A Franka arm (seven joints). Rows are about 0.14 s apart.
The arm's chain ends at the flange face. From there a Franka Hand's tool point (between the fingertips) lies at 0.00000 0.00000 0.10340 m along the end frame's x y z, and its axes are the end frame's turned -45 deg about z.
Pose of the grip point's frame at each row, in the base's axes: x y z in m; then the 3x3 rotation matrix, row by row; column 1 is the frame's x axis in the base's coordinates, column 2 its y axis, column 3 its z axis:
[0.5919 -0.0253 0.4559], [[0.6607 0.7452 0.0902], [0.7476 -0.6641 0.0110], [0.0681 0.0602 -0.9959]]
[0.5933 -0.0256 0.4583], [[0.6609 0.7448 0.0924], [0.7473 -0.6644 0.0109], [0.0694 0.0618 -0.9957]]
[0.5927 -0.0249 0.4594], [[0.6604 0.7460 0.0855], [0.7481 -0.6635 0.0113], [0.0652 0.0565 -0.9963]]
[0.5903 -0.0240 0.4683], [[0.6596 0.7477 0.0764], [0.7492 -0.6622 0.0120], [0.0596 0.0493 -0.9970]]
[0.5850 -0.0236 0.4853], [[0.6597 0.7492 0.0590], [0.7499 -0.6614 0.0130], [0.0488 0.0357 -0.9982]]
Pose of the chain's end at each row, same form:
[0.5826 -0.0264 0.5589], [[0.9941 0.0598 0.0902], [0.0590 -0.9982 0.0110], [0.0907 -0.0056 -0.9959]]
[0.5837 -0.0267 0.5613], [[0.9940 0.0593 0.0924], [0.0586 -0.9982 0.0109], [0.0928 -0.0054 -0.9957]]
[0.5839 -0.0261 0.5624], [[0.9945 0.0605 0.0855], [0.0598 -0.9982 0.0113], [0.0861 -0.0062 -0.9963]]
[0.5824 -0.0252 0.5714], [[0.9951 0.0623 0.0764], [0.0615 -0.9980 0.0120], [0.0770 -0.0073 -0.9970]]
[0.5789 -0.0249 0.5885], [[0.9962 0.0633 0.0590], [0.0626 -0.9979 0.0130], [0.0598 -0.0093 -0.9982]]

